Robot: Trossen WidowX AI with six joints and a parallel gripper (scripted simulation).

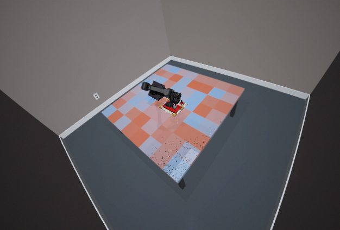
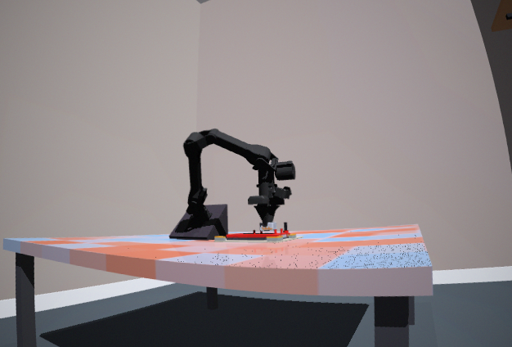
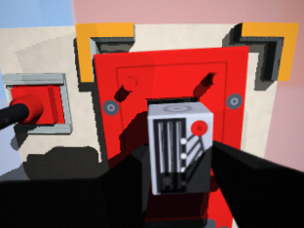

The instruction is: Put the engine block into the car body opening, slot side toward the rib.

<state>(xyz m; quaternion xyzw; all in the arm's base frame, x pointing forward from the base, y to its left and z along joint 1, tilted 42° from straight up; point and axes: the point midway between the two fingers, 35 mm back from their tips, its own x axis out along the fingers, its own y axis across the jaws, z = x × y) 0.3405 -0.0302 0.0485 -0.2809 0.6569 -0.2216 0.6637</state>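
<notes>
The engine block lies 1 cm below my gripper tip. From my gripper tip the other things lie so: tan board: 4 cm below, 4 cm behind, 1 cm to the left.
</notes>
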